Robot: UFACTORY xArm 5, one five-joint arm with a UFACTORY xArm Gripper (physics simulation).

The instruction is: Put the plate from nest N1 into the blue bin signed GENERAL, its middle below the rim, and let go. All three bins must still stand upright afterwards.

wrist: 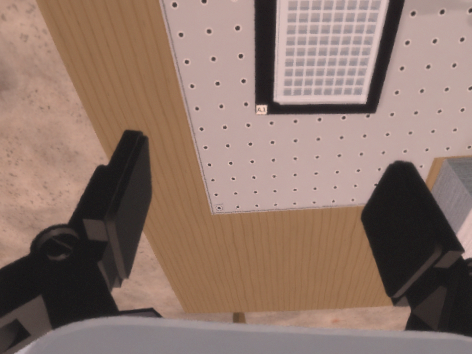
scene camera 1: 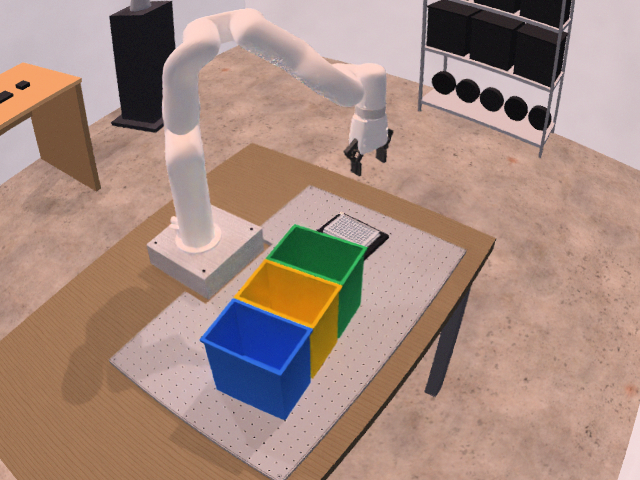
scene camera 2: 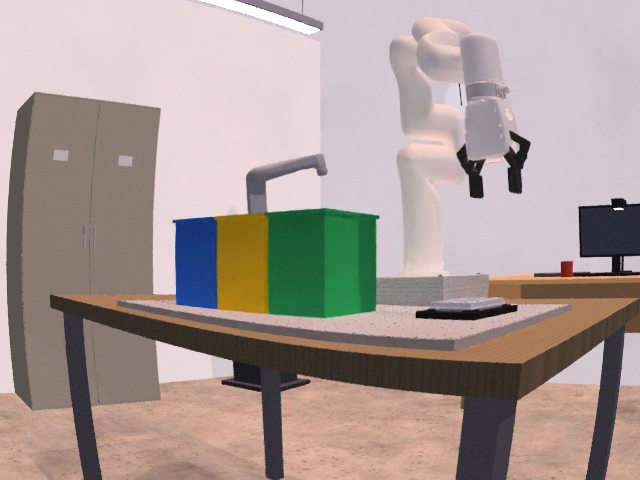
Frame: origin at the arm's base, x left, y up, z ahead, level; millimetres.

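Seen in the pictures: gripper, between the fingertips: [wrist: 266, 176] [scene camera 1: 368, 167] [scene camera 2: 495, 195]; arm's base, origin of its link: [scene camera 1: 198, 238] [scene camera 2: 423, 276].
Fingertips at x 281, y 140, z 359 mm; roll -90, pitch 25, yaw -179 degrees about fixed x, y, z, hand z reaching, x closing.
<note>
Pixels of each thing's top centre, then the offset from my fingertips to it. Level surfaces: height alone.
- pale gridded plate, centre of its top: [wrist: 330, 35] [scene camera 2: 470, 299] [scene camera 1: 351, 229] dx -55, dy -173, dz -20 mm
- black nest, centre of its top: [wrist: 327, 30] [scene camera 2: 469, 306] [scene camera 1: 351, 233] dx -55, dy -184, dz -20 mm
- blue bin, centre of its top: [scene camera 1: 255, 335] [scene camera 2: 221, 220] dx -595, dy -19, dz -14 mm
- yellow bin, centre of its top: [scene camera 2: 268, 217] [scene camera 1: 287, 291] dx -464, dy -19, dz -7 mm
- green bin, centre of its top: [scene camera 2: 324, 213] [scene camera 1: 317, 252] dx -333, dy -19, dz +0 mm
- perforated board, height of its surface: dy -199 mm
A pale gridded plate [scene camera 1: 354, 229] [scene camera 2: 467, 303] [wrist: 327, 55] lies flat in a black nest [scene camera 1: 381, 241] [scene camera 2: 439, 314] [wrist: 265, 60], with an A1 label at one corner; no N1 mark is readable. My gripper [scene camera 1: 369, 165] [scene camera 2: 496, 192] [wrist: 266, 176] is open and empty, high above the table. In the wrist view the plate lies beyond the fingertips, towards the top edge, which cuts it off. The blue bin [scene camera 1: 248, 382] [scene camera 2: 196, 263] stands upright at the end of the bin row farthest from the nest. No GENERAL sign shows. The blue bin's inside bottom is partly hidden.
The yellow bin [scene camera 1: 325, 343] [scene camera 2: 241, 263] and green bin [scene camera 1: 351, 294] [scene camera 2: 297, 263] stand upright beside the blue one, the green nearest the nest. The perforated board [scene camera 1: 403, 289] [scene camera 2: 403, 330] [wrist: 300, 165] bears them. The arm's base block [scene camera 1: 206, 273] [scene camera 2: 413, 290] stands beside the row.
</note>
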